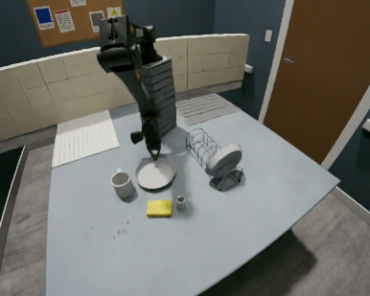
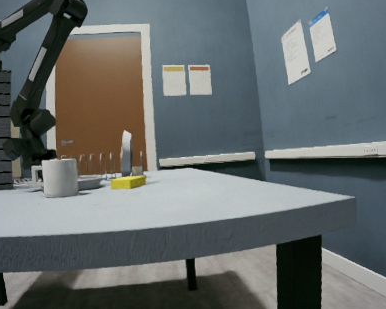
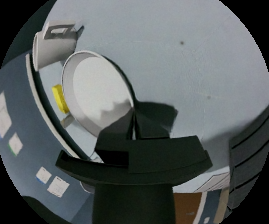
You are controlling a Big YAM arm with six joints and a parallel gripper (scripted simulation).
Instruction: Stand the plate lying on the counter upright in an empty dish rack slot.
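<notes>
My gripper is now 8 cm short of the white plate, 4 cm to the left of it and 1 cm above it. From my hand the other things lie so: white draining mat 46 cm behind, 33 cm to the right, 2 cm below; white mug 19 cm to the right, 10 cm ahead, 2 cm above; small white cup 28 cm ahead, 1 cm to the right, 1 cm below.
</notes>
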